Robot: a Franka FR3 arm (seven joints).
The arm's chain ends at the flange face. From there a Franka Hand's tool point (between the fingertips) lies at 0.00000 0.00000 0.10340 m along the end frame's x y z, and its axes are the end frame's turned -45 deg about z.
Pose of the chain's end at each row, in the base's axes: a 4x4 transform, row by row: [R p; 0 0 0 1], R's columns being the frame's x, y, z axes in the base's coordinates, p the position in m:
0.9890 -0.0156 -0.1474 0.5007; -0.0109 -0.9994 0.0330 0.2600; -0.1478 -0.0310 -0.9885 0.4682; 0 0 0 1
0.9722 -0.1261 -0.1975 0.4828; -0.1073 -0.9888 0.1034 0.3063; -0.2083 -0.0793 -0.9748 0.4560; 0 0 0 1
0.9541 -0.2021 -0.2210 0.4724; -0.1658 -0.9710 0.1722 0.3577; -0.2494 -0.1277 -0.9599 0.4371; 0 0 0 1
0.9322 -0.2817 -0.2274 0.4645; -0.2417 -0.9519 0.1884 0.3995; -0.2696 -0.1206 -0.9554 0.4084; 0 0 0 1
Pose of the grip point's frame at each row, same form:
0.7104 0.6883 -0.1474 0.4855; 0.6990 -0.7144 0.0330 0.2634; -0.0826 -0.1264 -0.9885 0.3660; 0 0 0 1
0.7766 0.5983 -0.1975 0.4624; 0.6233 -0.7751 0.1034 0.3170; -0.0912 -0.2034 -0.9748 0.3552; 0 0 0 1
0.8176 0.5317 -0.2210 0.4495; 0.5694 -0.8038 0.1722 0.3755; -0.0861 -0.2666 -0.9599 0.3378; 0 0 0 1
0.8584 0.4600 -0.2274 0.4410; 0.5022 -0.8440 0.1884 0.4190; -0.1054 -0.2759 -0.9554 0.3096; 0 0 0 1

